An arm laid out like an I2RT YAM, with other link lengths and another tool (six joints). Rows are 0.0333 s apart.
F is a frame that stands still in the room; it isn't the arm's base.
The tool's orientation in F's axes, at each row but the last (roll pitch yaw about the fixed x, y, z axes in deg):
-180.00, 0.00, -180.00
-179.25, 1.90, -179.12
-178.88, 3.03, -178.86
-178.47, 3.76, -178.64
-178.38, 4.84, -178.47
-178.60, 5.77, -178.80
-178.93, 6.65, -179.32
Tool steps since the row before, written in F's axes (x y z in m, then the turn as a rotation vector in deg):
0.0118, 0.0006, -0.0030, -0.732, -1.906, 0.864
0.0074, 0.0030, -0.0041, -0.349, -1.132, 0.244
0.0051, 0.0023, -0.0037, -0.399, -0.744, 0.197
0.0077, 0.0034, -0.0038, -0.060, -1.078, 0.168
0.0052, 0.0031, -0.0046, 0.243, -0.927, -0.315
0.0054, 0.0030, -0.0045, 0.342, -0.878, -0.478
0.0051, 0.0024, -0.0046, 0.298, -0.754, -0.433
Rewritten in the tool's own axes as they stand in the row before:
-0.0118, 0.0006, 0.0030, 0.732, -1.906, -0.864
-0.0073, 0.0029, 0.0043, 0.358, -1.130, -0.241
-0.0049, 0.0023, 0.0039, 0.403, -0.740, -0.204
-0.0075, 0.0033, 0.0042, 0.074, -1.081, -0.144
-0.0049, 0.0031, 0.0049, -0.191, -0.923, 0.359
-0.0050, 0.0030, 0.0050, -0.274, -0.872, 0.530
-0.0046, 0.0024, 0.0051, -0.237, -0.749, 0.478

